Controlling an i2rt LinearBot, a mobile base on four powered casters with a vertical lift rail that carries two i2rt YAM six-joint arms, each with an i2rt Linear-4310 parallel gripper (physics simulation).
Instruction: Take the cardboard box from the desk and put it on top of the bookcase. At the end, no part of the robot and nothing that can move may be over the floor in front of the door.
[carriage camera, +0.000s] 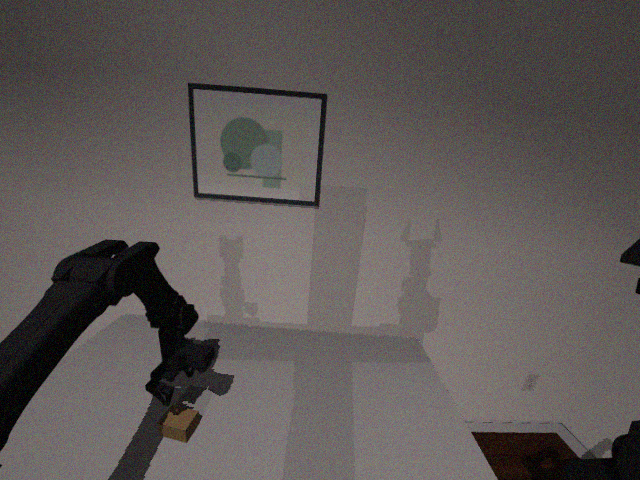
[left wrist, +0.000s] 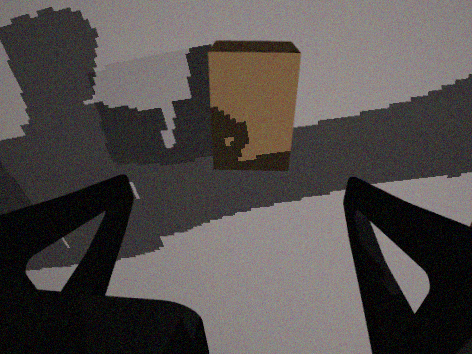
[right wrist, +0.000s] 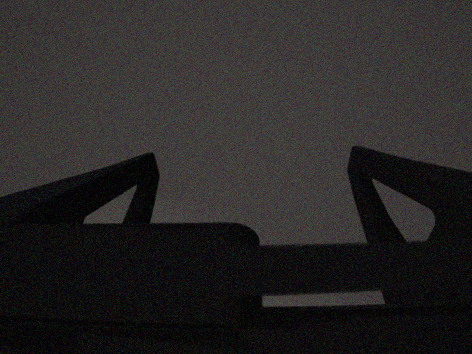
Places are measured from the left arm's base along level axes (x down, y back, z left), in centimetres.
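Pixels of known places: left gripper, fingertip midpoint: (carriage camera: 178, 390) (left wrist: 235, 188); right gripper, fingertip midpoint: (right wrist: 251, 160).
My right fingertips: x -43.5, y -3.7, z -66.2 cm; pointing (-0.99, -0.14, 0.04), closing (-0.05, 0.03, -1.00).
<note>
Behind a point stands the place of what it marks.
The small tan cardboard box (carriage camera: 180, 424) {y -40.1, x 31.1, z -0.8 cm} (left wrist: 256, 100) {y -41.8, x 31.1, z -0.4 cm} rests on the pale desk (carriage camera: 403, 413) {y -47.5, x 36.2, z -70.9 cm} (left wrist: 270, 280) {y -44.5, x 36.1, z 26.3 cm}, at the lower left of the carriage view. My left gripper (carriage camera: 170, 388) {y -43.0, x 21.6, z 0.1 cm} (left wrist: 235, 188) {y -43.0, x 21.6, z 0.1 cm} is open and empty, above the desk close to the box. In the left wrist view the box lies beyond the fingertips, upper middle, with a shadow across its lower left part. My right gripper (right wrist: 251, 160) {y -3.7, x -43.5, z -66.2 cm} is open and empty against a plain dark grey background. The bookcase and the door do not show.
A framed picture (carriage camera: 192, 139) {y -95.5, x -50.5, z 14.9 cm} hangs on the wall behind the desk. Brown wooden floor (carriage camera: 516, 444) {y -80.4, x 108.2, z -171.0 cm} shows past the desk's right edge, with dark parts of the right arm (carriage camera: 628, 449) {y -1.5, x -19.7, z -62.3 cm} at the picture's right edge. Robot shadows fall on the wall and desk.
</note>
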